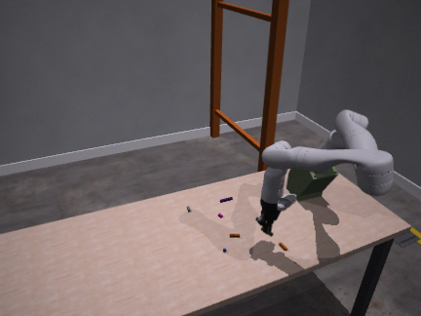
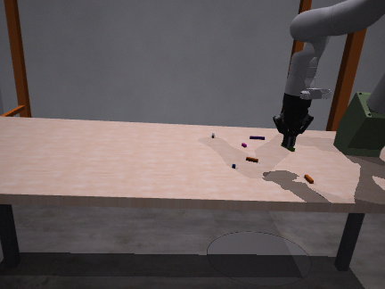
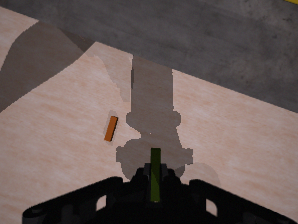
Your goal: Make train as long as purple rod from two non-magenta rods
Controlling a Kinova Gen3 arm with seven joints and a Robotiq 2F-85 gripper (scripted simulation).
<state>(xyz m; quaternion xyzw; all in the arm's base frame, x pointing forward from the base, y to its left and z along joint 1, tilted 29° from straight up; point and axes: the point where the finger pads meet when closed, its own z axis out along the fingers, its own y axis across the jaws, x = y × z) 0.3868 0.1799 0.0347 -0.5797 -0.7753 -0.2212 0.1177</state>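
My hand is 140 mm short of the blue rod, 70 mm to the left of it and 110 mm above it. Also, from my hand: magenta rod: 60 mm ahead, 260 mm to the right, 110 mm below; purple rod: 20 mm behind, 350 mm to the right, 110 mm below; lime rod: 20 mm below.
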